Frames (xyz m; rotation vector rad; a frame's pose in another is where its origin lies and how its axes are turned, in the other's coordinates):
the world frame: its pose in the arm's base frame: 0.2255 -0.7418 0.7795 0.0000 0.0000 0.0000
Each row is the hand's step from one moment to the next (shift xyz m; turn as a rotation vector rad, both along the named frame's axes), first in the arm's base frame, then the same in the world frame.
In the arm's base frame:
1: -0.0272 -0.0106 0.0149 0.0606 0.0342 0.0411
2: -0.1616 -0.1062 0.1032 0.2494 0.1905 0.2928
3: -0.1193 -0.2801 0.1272 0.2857 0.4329 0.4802
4: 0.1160 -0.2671 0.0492 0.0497 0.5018 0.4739
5: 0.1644 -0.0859 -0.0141 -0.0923 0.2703 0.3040
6: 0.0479 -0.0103 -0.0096 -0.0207 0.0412 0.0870
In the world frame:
1: -0.0272 -0.0106 0.0149 0.0606 0.0342 0.0411
2: -0.1616 -0.1062 0.1032 0.2494 0.1905 0.2928
3: -0.1193 -0.2801 0.1272 0.2857 0.4329 0.4802
4: 0.1160 -0.2671 0.0492 0.0497 0.5018 0.4739
5: 0.1644 -0.0859 -0.0141 -0.0923 0.2703 0.3040
6: 0.0479 -0.0103 -0.0096 -0.0207 0.0412 0.0870

